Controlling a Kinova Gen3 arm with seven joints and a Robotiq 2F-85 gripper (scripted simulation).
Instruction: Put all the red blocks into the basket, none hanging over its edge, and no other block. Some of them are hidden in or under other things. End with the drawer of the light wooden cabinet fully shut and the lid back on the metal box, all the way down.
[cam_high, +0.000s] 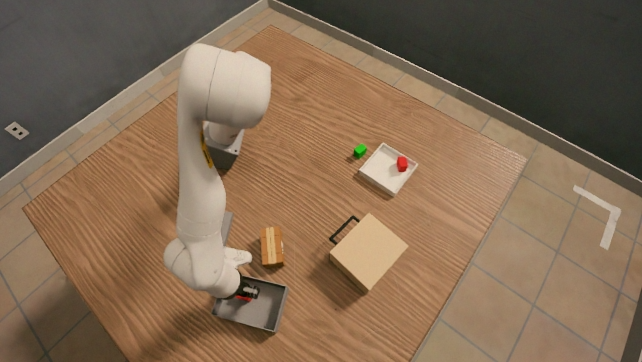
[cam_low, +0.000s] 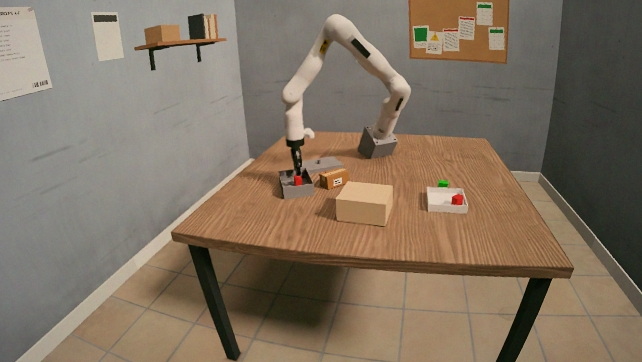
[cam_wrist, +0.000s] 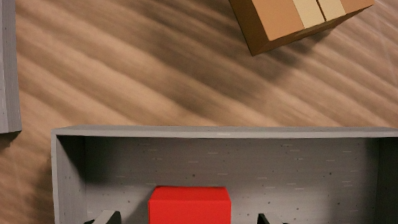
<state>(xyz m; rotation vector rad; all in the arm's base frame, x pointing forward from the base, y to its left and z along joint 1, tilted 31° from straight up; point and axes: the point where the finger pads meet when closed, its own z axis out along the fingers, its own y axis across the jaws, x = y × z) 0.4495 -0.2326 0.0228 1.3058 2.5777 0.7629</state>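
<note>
My hand is 30 mm short of the grey metal box, 10 mm to the right of it and 40 mm above it. From my hand the other things lie so: grey lid 220 mm behind, 20 mm to the right, 50 mm below; blue block 40 mm behind, 120 mm to the left, 50 mm below; brown cardboard box 60 mm behind, 140 mm to the left, 30 mm below.
</note>
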